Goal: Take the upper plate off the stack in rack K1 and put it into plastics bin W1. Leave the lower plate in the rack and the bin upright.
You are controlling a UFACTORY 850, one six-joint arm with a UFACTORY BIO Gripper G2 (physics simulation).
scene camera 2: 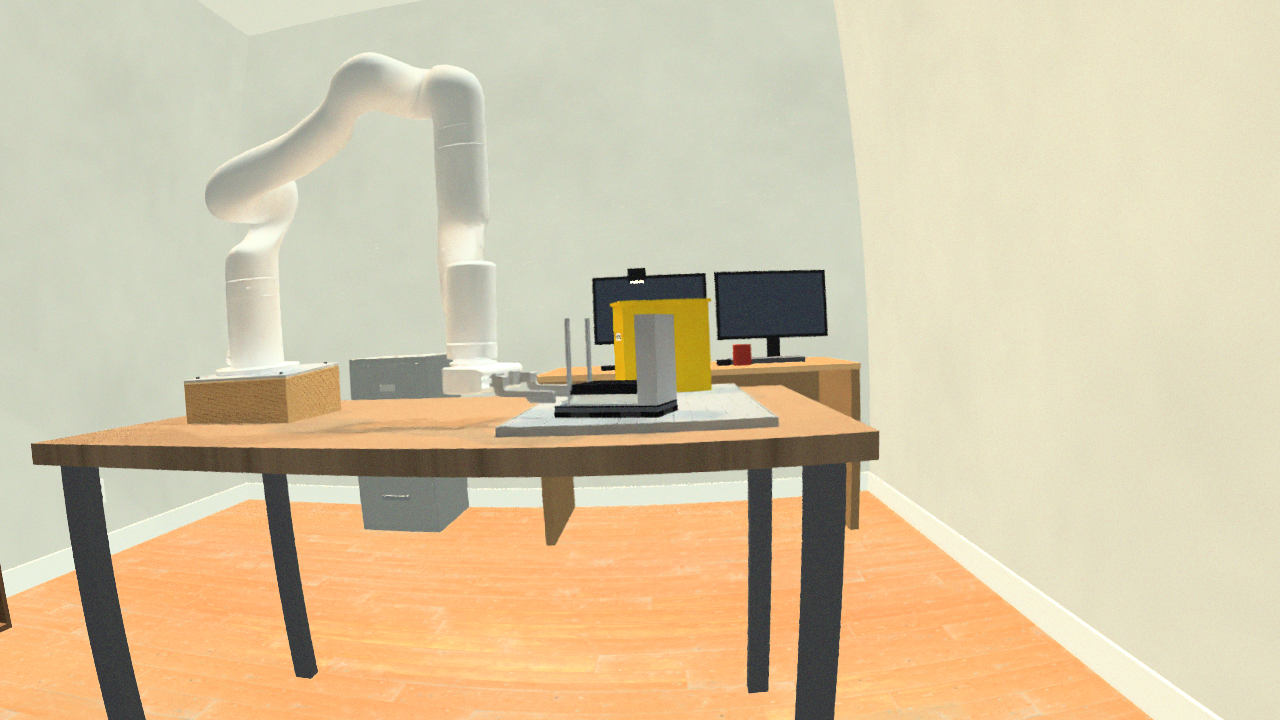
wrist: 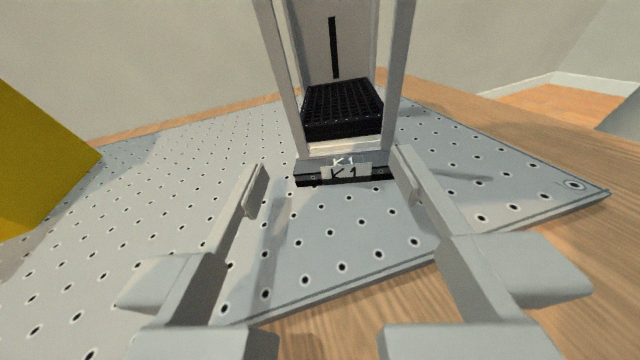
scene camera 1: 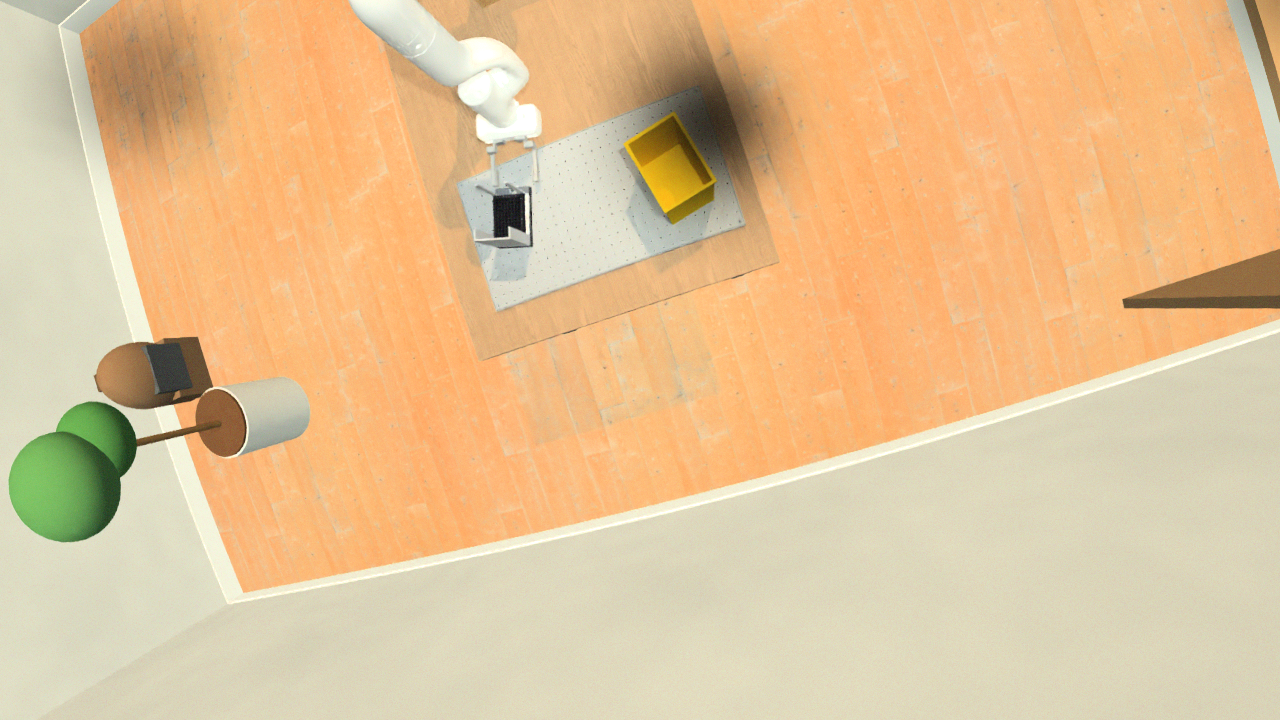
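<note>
Rack K1 (scene camera 1: 503, 240) (scene camera 2: 656, 358) (wrist: 285, 85) stands upright on the perforated board. A black upper plate (scene camera 1: 508, 214) (scene camera 2: 604, 387) (wrist: 342, 102) lies in it, between the posts and the back wall. A pale layer (wrist: 345, 146) shows below it, seemingly the lower plate. Yellow bin W1 (scene camera 1: 675, 170) (scene camera 2: 684, 344) (wrist: 40, 175) stands upright at the board's other end. My gripper (scene camera 1: 516, 181) (scene camera 2: 556, 394) (wrist: 328, 160) is open and empty, low in front of the rack's labelled side. In the wrist view its right fingertip appears close beside the rack's front corner; the left one stands farther out.
The perforated board (scene camera 1: 581, 223) (scene camera 2: 733, 420) (wrist: 345, 235) lies on the wooden table (scene camera 1: 617, 308) (scene camera 2: 429, 456). Two slim front posts rise on the rack's gripper side. Behind the table, a desk (scene camera 2: 836, 364) bears two monitors (scene camera 2: 769, 304) and a red cup (scene camera 2: 742, 354).
</note>
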